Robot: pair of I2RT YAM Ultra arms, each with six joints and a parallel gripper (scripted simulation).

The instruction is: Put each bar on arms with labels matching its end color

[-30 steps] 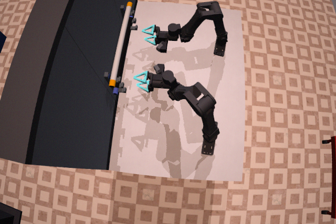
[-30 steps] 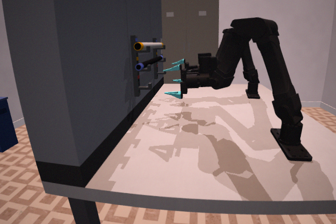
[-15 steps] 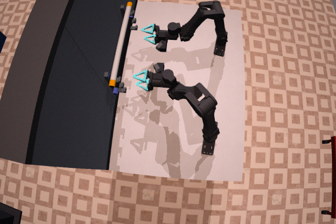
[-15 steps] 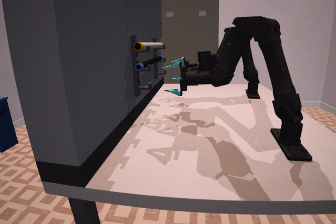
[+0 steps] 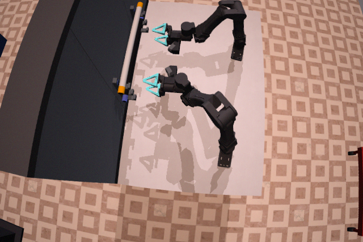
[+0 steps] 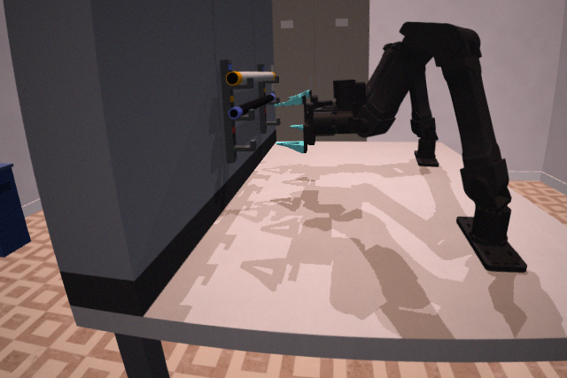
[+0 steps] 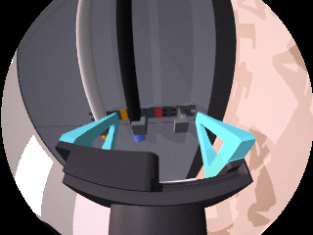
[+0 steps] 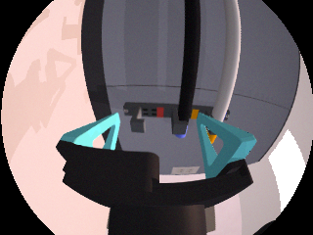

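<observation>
Right now my left hand is 14 cm to the left of the dark metal bar, 10 cm short of it and 4 cm below it. The rest, counted from my left hand: pale metal bar 15 cm to the right, 12 cm above, 10 cm ahead; tall grey wall panel 24 cm above, 19 cm ahead, 9 cm to the right.
The dark metal bar lies 7 cm ahead of my right hand, 16 cm to the left of it and 5 cm above it. Round my right hand: pale metal bar: 7 cm ahead, 15 cm to the left, 12 cm above; tall grey wall panel: 17 cm ahead, 21 cm to the left, 24 cm above.
</observation>
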